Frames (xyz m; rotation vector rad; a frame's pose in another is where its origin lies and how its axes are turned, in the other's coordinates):
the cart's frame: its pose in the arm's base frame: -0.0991 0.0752 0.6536 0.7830 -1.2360 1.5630
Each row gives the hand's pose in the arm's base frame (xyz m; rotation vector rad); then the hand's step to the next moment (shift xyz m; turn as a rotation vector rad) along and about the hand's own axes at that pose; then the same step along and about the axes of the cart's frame.
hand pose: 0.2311 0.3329 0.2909 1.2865 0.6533 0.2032
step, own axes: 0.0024 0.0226 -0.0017 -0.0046 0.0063 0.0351
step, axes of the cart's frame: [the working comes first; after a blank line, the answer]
step, axes of the arm's base frame: 0.0058 0.0092 0.0200 0.0171 -0.0293 0.0120

0.0187 -0.0125 -0.0036 -0.0034 -0.0194 0.0301
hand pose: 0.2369 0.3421 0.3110 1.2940 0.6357 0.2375
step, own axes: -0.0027 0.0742 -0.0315 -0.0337 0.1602 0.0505
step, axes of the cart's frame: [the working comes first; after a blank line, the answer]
step, axes of the arm's base frame: -0.0064 0.0450 0.0666 0.0302 -0.0137 0.1681

0.0749 -0.0179 -0.0239 0.1367 -0.0853 0.0581
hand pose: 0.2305 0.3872 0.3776 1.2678 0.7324 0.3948
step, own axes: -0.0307 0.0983 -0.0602 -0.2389 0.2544 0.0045
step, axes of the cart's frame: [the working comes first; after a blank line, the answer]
step, axes of the arm's base frame: -0.0514 0.0504 0.0951 -0.1368 -0.0866 0.3092

0.1171 0.0145 -0.0177 0.2980 0.0254 0.1800
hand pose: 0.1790 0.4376 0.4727 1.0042 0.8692 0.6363
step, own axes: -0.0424 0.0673 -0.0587 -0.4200 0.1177 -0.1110
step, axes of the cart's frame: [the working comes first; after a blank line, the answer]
step, axes of the arm's base frame: -0.0765 0.0204 0.0592 -0.3199 -0.2348 0.2125

0.0845 0.0512 0.0028 0.2294 0.2343 0.3083
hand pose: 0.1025 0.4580 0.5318 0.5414 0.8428 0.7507
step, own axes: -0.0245 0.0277 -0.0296 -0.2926 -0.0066 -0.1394
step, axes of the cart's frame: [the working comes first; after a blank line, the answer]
step, axes of the arm's base frame: -0.0453 0.0024 0.0138 -0.2408 -0.2106 0.0523

0.0282 0.0378 0.0049 0.0664 0.2141 0.2342
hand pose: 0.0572 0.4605 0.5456 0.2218 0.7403 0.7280
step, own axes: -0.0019 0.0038 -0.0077 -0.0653 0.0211 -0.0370
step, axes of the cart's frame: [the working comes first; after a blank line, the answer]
step, axes of the arm's base frame: -0.0082 0.0010 -0.0030 -0.0696 -0.0307 0.0170

0.0004 0.0087 -0.0012 0.0296 0.0604 0.0394
